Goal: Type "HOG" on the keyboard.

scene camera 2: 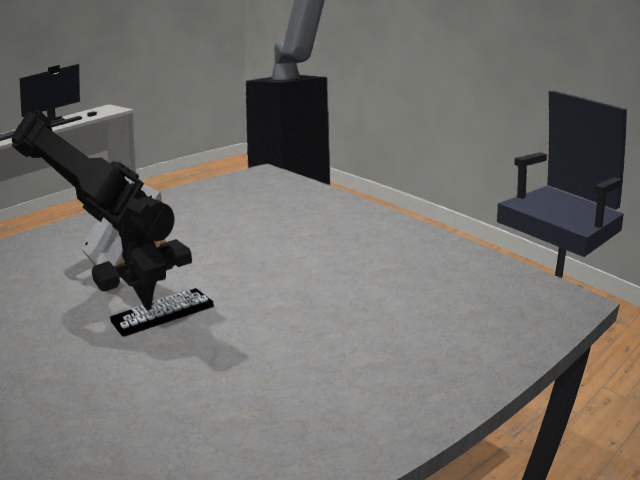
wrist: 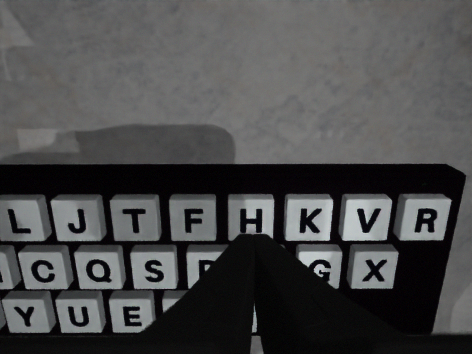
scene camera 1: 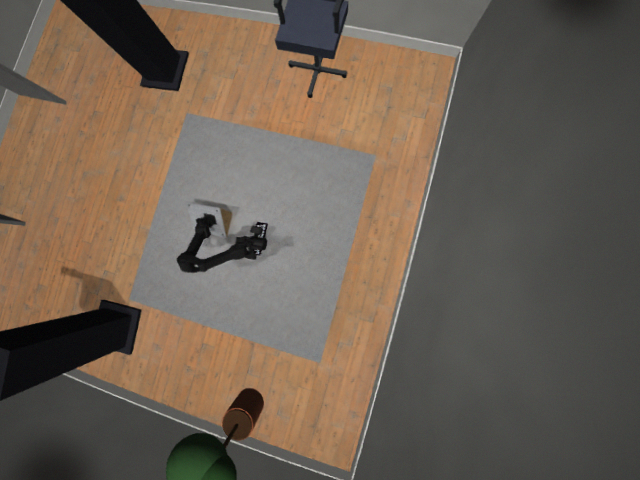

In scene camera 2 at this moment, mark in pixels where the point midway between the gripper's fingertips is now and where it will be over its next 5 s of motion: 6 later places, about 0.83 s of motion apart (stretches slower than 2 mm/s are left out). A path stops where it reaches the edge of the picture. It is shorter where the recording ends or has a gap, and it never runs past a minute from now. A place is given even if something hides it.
The gripper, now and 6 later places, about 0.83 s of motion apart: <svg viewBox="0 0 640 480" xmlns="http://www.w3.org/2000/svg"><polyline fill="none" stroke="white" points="148,309 149,314 150,316 150,313 189,288 190,293 191,296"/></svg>
